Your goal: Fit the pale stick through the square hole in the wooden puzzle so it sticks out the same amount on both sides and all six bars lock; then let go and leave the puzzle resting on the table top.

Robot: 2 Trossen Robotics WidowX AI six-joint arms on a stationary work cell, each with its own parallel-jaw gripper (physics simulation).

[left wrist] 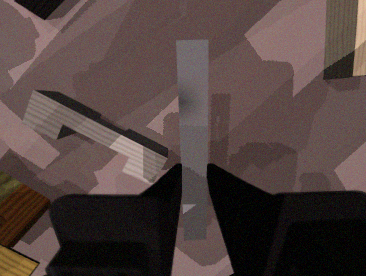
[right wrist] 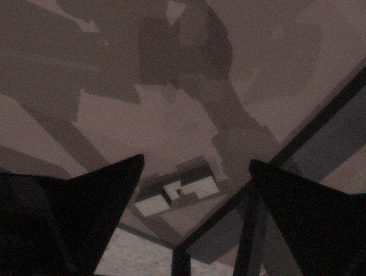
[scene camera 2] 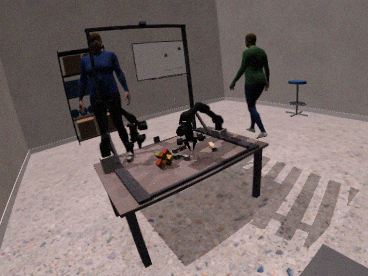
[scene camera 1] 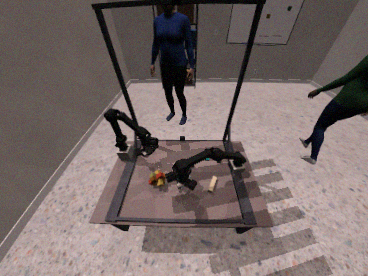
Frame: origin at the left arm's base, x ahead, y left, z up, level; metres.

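Seen in the pictures: left gripper, fingertip midpoint: (left wrist: 194, 169) (scene camera 2: 192, 150) (scene camera 1: 184, 184); right gripper, fingertip midpoint: (right wrist: 196, 161) (scene camera 2: 136, 151); left arm's base, origin of the base link: (scene camera 2: 218, 129) (scene camera 1: 237, 163); right arm's base, origin of the base link: (scene camera 2: 106, 155) (scene camera 1: 123, 148).
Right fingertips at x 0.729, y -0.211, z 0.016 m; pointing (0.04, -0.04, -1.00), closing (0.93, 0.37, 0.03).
Note:
Pixels of each thing's top centre, then the offset from my right fingertips to it. "pt": a spot on its surface instead. Level surfaces: height alone.
- table top, its level: 0.084 m down
- pale stick, middle of its top: (left wrist: 195, 160) 0.275 m back, 0.310 m left, 0.014 m down
- notched grey bar, middle of its top: (left wrist: 96, 141) (scene camera 2: 181, 155) 0.217 m back, 0.252 m left, 0.052 m down
- beige block, middle of its top: (scene camera 2: 212, 144) (scene camera 1: 212, 183) 0.486 m back, 0.324 m left, 0.052 m down
- notched grey piece, surface spot: (right wrist: 204, 186) pt 0.046 m ahead, 0.059 m right, 0.052 m down
The wooden puzzle (scene camera 1: 157, 178) (scene camera 2: 164, 158), a cross of red, orange, yellow and olive bars, sits on the table top (scene camera 2: 145, 177). Part of it shows at the lower left in the left wrist view (left wrist: 20, 215). My left gripper (scene camera 1: 180, 182) (scene camera 2: 192, 145) (left wrist: 194, 169) is shut on the pale stick (left wrist: 193, 95), grey in shade here, just beside the puzzle and apart from it. The square hole cannot be made out. My right gripper (scene camera 1: 150, 146) (scene camera 2: 136, 141) (right wrist: 196, 161) is open and empty, raised away from the puzzle at the back left.
A notched grey bar (scene camera 2: 182, 157) (left wrist: 95, 132) lies between the puzzle and my left gripper. A beige block (scene camera 1: 212, 184) (scene camera 2: 212, 146) (left wrist: 360, 40) lies on the other side. A notched grey piece (right wrist: 204, 186) lies below my right gripper. Dark rails (scene camera 1: 243, 197) run along the table sides.

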